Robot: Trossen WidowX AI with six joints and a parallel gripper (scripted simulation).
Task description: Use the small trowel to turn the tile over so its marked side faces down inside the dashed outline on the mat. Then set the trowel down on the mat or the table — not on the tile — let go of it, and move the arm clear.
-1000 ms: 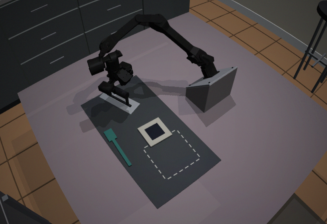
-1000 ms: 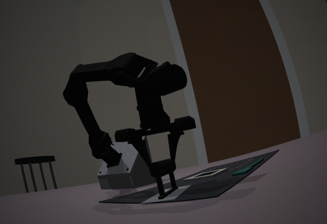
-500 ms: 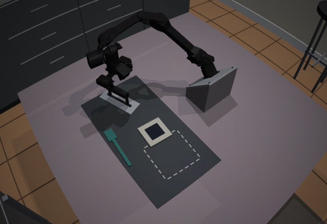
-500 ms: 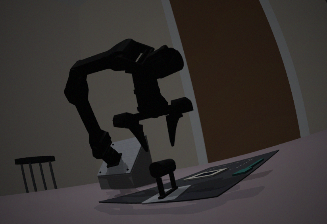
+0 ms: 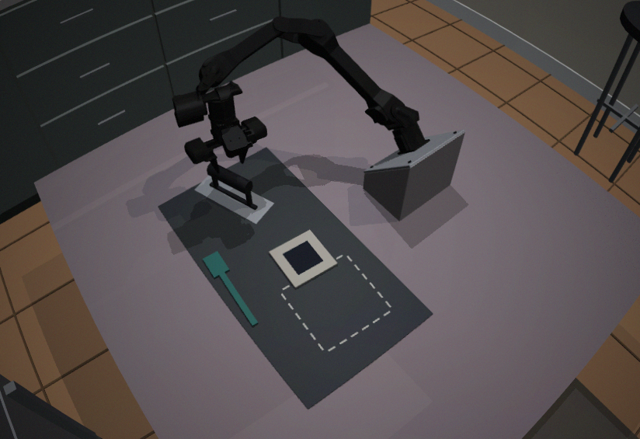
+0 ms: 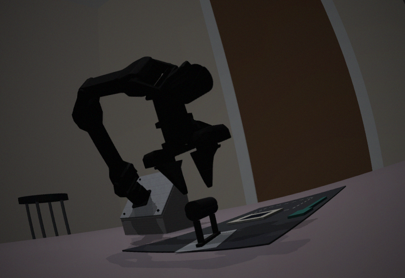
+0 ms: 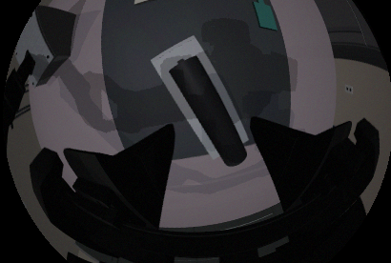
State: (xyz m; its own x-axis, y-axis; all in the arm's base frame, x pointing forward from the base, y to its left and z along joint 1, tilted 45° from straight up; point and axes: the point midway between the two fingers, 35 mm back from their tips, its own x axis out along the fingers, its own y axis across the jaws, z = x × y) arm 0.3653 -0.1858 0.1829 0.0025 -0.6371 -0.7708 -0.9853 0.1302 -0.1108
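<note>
The dark mat is 22 cm to the left of my gripper tip, 13 cm below it and 3 cm ahead of it. Also, from my gripper tip: teal flat tool 18 cm to the left, 17 cm ahead, 10 cm below; tile 25 cm to the left, 10 cm below.
</note>
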